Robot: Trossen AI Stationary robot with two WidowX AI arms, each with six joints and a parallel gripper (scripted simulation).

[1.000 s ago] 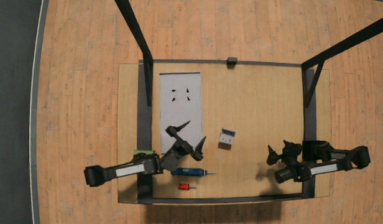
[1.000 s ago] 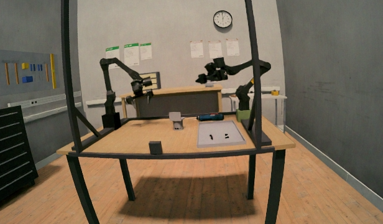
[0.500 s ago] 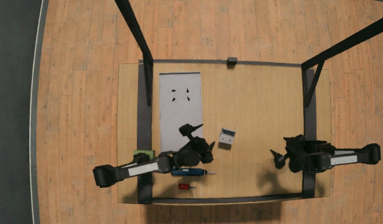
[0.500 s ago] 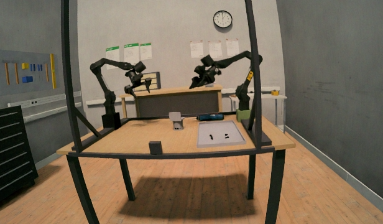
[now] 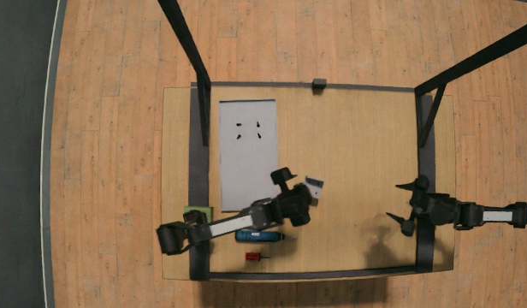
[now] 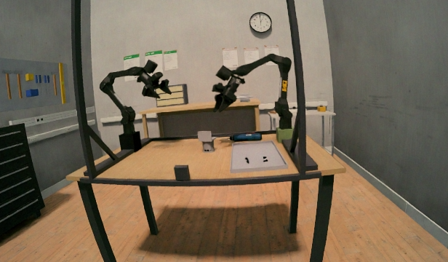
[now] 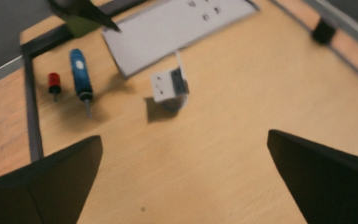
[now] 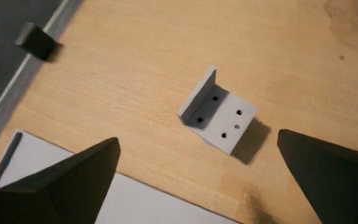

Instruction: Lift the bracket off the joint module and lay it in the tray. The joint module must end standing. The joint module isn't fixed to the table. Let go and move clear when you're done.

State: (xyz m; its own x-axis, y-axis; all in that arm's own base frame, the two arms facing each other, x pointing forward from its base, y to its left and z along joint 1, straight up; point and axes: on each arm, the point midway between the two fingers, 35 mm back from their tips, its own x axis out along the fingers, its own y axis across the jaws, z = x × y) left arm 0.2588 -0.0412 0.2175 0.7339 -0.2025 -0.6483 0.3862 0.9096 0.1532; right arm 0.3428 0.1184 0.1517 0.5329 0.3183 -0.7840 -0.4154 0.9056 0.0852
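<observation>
The grey bracket lies 15 cm below my right hand, 7 cm to the left of it and 1 cm behind it. The rest, counted from my right hand: grey joint module: 19 cm below, 7 cm to the left, 1 cm behind; then red tool: 25 cm ahead, 21 cm below, 14 cm to the right; then grey tray: 22 cm below, 15 cm to the right, 14 cm behind.
</observation>
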